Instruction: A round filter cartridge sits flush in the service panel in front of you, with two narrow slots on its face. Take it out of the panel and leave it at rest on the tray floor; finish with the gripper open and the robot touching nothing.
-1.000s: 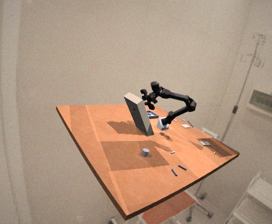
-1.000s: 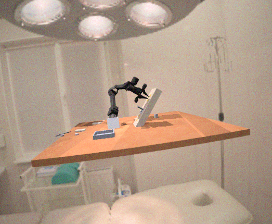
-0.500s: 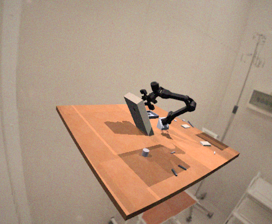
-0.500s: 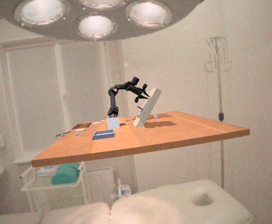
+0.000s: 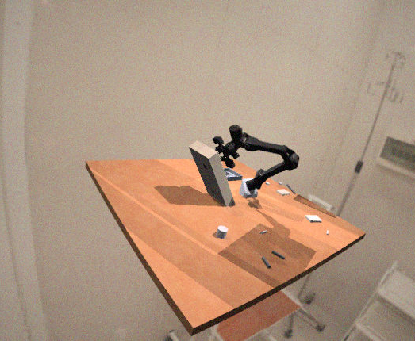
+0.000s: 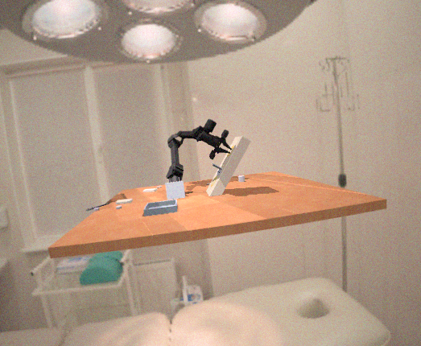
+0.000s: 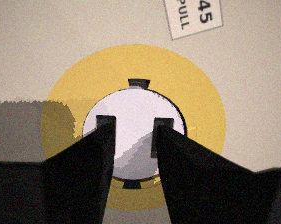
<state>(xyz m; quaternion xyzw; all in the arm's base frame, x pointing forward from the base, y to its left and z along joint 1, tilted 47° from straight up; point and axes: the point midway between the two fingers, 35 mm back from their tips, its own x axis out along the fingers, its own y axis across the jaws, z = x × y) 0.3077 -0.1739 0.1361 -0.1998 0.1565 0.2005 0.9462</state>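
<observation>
Right now the round filter cartridge is 10 mm below my gripper tip and 10 mm ahead of it. The rest, counted from my gripper tip: service panel (80 mm below, 40 mm behind); then tray (440 mm behind, 260 mm to the right, 230 mm below).
</observation>
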